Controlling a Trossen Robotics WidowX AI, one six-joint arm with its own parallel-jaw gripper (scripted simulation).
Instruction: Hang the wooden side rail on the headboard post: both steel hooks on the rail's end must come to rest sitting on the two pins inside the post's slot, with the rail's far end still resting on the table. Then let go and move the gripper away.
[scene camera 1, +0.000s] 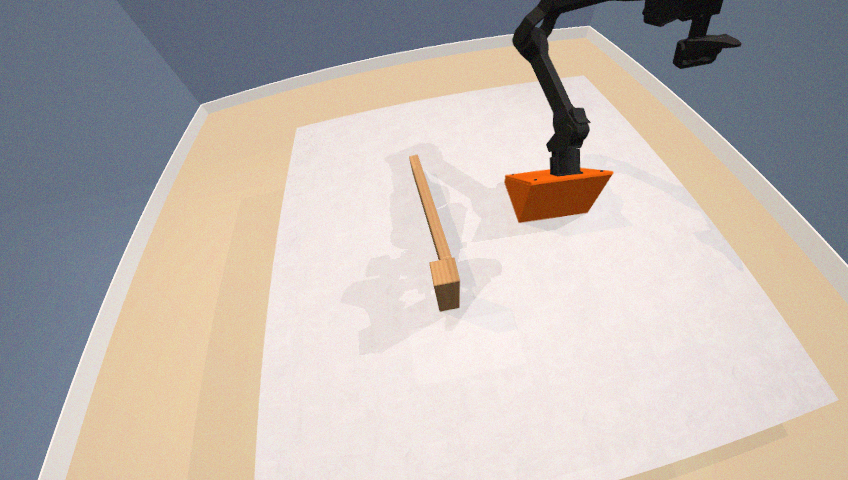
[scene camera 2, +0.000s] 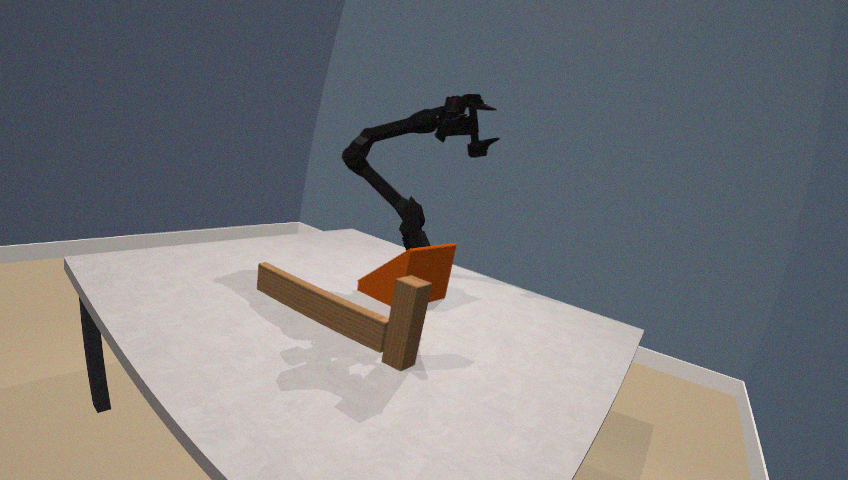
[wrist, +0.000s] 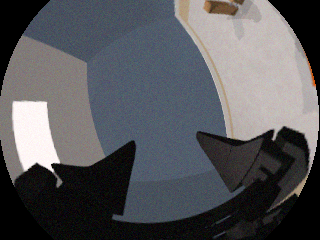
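Observation:
Nothing is held by my gripper (scene camera 2: 497, 123), which is open, and I can see my gripper (wrist: 166, 139) from the wrist as well. There is a wooden side rail (scene camera 2: 366, 327) in the scene, along with a headboard post (scene camera 2: 410, 297). I also find the rail (scene camera 1: 438, 237) and the post (scene camera 1: 446, 281) in that other view.

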